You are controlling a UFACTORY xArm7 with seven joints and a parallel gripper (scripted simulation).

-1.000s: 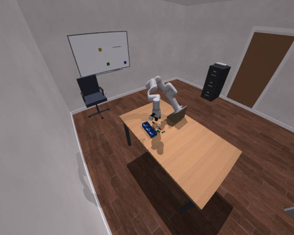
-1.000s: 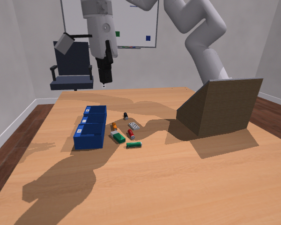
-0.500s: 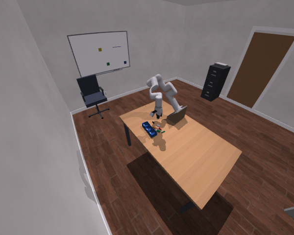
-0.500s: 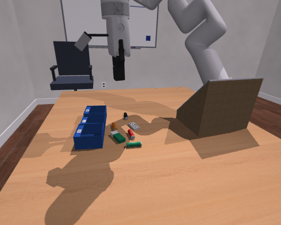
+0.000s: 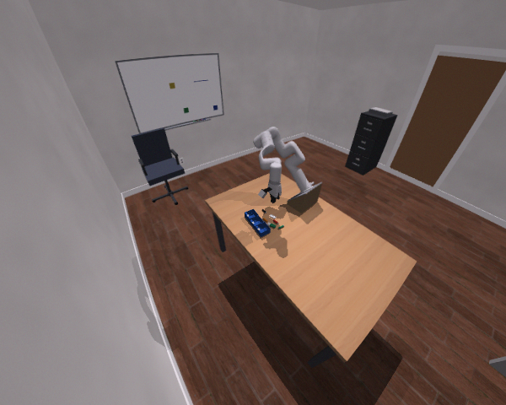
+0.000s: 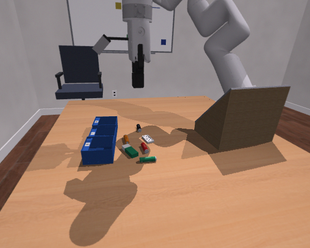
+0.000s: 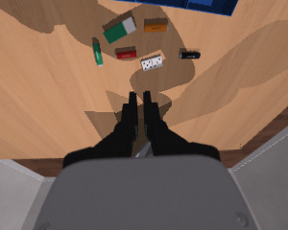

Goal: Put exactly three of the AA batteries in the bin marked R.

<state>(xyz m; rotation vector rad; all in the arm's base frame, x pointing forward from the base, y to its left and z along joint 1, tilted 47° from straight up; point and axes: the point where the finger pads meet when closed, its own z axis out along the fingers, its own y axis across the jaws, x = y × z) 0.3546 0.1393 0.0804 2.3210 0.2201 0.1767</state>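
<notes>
Right now my hand is 12 cm short of the bin, 3 cm to the left of it and 20 cm above it. From my hand the other things lie so: red battery (2 cm behind, 3 cm to the left, 21 cm below); then green-and-white block (3 cm ahead, 3 cm to the left, 21 cm below); then orange battery (4 cm ahead, 3 cm to the right, 21 cm below).
</notes>
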